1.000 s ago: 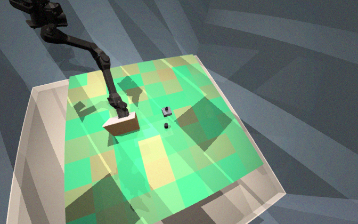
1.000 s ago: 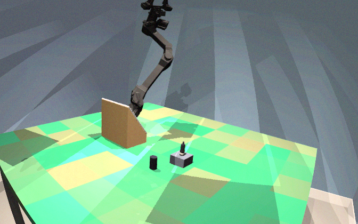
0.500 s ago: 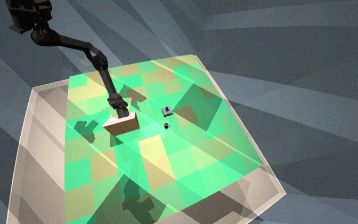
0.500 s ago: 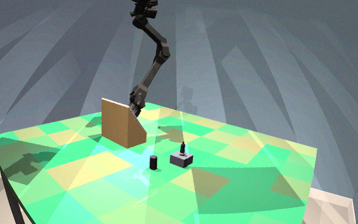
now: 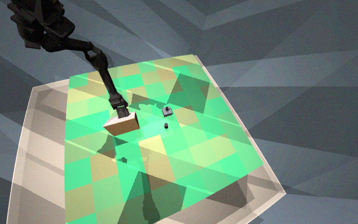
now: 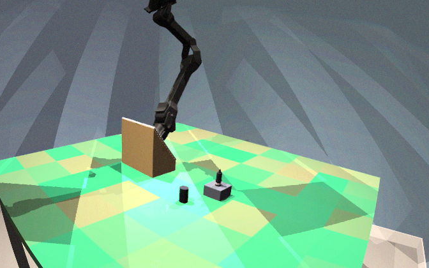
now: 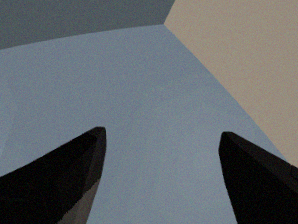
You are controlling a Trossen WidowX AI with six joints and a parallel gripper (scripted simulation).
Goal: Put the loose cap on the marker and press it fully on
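Now: the dark cap 27 cm ahead of my gripper tip, 8 cm to the right of it and 76 cm below it. Round my gripper tip: grey holder block 32 cm ahead, 4 cm to the left, 77 cm below.
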